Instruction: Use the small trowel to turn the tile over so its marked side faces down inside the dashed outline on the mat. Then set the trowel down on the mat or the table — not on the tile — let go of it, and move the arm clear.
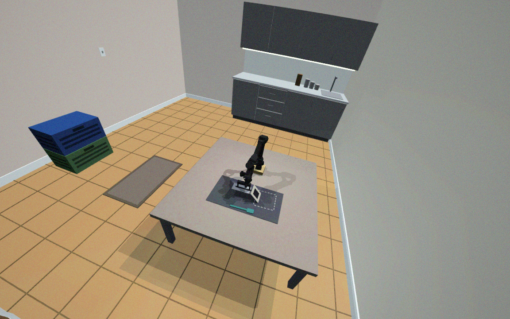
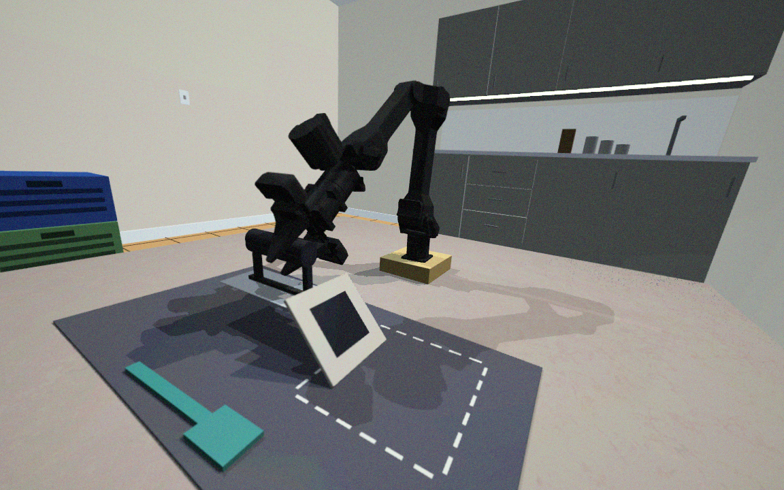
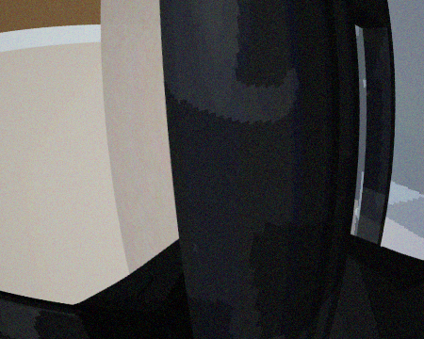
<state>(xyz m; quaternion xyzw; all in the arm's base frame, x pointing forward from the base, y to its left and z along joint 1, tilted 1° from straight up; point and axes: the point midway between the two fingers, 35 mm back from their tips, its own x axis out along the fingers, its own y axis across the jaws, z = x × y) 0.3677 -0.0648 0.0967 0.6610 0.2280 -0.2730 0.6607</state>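
Now: gripper tip 100 mm to the right of the cream tile, 60 mm above it and 20 mm past it. The rest, counted from my gripper tip: dark mat: 130 mm below, 30 mm to the left; then teal trowel: 140 mm ahead, 100 mm below, 30 mm to the left.
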